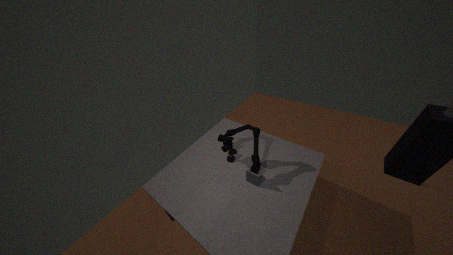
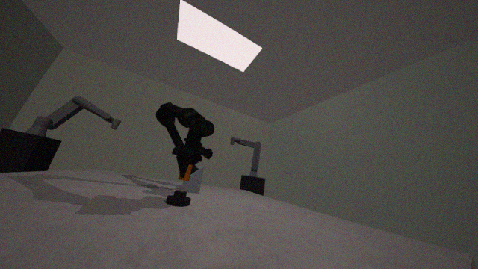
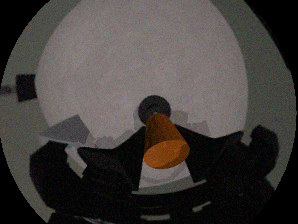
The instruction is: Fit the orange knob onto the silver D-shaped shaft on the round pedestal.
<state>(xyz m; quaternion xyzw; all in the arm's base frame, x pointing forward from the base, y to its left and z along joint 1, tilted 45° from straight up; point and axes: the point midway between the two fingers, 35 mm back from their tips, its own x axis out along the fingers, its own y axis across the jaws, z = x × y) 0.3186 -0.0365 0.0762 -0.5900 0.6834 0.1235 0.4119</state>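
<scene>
Now: the round pedestal 60 mm below my gripper tip. Also, from my gripper tip: orange knob: 30 mm above.
</scene>
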